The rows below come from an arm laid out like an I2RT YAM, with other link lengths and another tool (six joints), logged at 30 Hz.
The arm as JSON. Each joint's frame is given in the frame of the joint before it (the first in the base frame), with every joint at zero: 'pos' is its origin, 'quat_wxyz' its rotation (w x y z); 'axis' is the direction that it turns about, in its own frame. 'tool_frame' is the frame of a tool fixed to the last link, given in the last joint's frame.
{
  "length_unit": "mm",
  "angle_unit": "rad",
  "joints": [
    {
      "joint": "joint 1",
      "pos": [
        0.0,
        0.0,
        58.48
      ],
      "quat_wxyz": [
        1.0,
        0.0,
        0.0,
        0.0
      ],
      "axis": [
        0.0,
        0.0,
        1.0
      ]
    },
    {
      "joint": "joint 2",
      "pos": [
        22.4,
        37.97,
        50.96
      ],
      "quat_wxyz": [
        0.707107,
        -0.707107,
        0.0,
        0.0
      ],
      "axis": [
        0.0,
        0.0,
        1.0
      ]
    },
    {
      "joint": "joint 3",
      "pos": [
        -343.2,
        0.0,
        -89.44
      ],
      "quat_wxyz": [
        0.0,
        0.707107,
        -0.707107,
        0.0
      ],
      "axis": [
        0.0,
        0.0,
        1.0
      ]
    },
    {
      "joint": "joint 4",
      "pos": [
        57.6,
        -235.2,
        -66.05
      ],
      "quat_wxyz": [
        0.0,
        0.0,
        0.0,
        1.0
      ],
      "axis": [
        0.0,
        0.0,
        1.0
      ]
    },
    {
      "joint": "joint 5",
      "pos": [
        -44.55,
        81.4,
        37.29
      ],
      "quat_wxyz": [
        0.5,
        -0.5,
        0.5,
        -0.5
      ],
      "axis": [
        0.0,
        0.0,
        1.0
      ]
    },
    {
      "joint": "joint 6",
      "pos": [
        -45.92,
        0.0,
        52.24
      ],
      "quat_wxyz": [
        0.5,
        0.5,
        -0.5,
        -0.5
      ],
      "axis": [
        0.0,
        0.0,
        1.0
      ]
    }
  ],
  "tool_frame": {
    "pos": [
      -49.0,
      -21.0,
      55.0
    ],
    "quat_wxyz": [
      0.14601,
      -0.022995,
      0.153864,
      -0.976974
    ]
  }
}
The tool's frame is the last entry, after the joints.
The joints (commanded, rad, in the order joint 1, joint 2, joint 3, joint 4, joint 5, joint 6), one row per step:
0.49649 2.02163 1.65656 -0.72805 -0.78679 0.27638
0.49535 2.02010 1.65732 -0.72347 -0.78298 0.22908
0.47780 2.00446 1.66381 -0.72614 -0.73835 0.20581
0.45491 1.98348 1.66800 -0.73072 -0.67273 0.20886
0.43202 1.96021 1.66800 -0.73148 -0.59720 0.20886
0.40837 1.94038 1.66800 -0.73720 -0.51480 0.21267
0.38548 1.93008 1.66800 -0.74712 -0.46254 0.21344
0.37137 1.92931 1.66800 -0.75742 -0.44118 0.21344
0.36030 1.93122 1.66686 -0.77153 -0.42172 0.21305
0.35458 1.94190 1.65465 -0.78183 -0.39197 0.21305
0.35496 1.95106 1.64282 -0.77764 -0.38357 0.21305
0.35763 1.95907 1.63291 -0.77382 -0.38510 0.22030
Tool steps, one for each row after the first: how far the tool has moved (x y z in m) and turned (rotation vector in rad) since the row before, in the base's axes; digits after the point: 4 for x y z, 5 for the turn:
-0.0017 -0.0005 0.0010 0.00259 -0.04442 0.02676
0.0047 -0.0088 0.0052 -0.02520 -0.05349 -0.02388
0.0075 -0.0124 0.0051 -0.04165 -0.04180 -0.05719
0.0072 -0.0136 0.0046 -0.04901 -0.04819 -0.06145
0.0079 -0.0149 0.0024 -0.05749 -0.03893 -0.06975
0.0063 -0.0133 0.0000 -0.04046 -0.01698 -0.05128
0.0035 -0.0076 -0.0022 -0.02037 0.00216 -0.02540
0.0024 -0.0063 -0.0040 -0.02181 0.00985 -0.02083
0.0023 -0.0045 -0.0122 -0.03582 0.02205 -0.02046
0.0009 -0.0002 -0.0084 -0.01277 0.01318 -0.00360
0.0000 0.0013 -0.0065 -0.00170 0.01731 -0.00259

